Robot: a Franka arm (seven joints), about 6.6 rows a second.
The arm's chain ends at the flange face. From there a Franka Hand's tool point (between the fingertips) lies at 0.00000 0.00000 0.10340 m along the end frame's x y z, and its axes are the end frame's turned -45 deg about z.
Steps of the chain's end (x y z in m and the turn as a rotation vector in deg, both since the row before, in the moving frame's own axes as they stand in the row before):
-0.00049 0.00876 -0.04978 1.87 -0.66 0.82
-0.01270 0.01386 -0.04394 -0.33 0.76 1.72
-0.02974 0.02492 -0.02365 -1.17 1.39 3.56
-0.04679 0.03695 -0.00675 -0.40 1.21 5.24
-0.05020 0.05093 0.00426 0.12 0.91 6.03
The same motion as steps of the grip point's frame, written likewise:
-0.00497 0.00263 -0.04984 1.79 0.86 0.82
-0.01825 0.00222 -0.04395 -0.77 0.30 1.72
-0.03847 -0.00014 -0.02370 -1.81 0.16 3.56
-0.05827 -0.00486 -0.00678 -1.14 0.57 5.24
-0.07025 0.00159 0.00425 -0.56 0.73 6.03

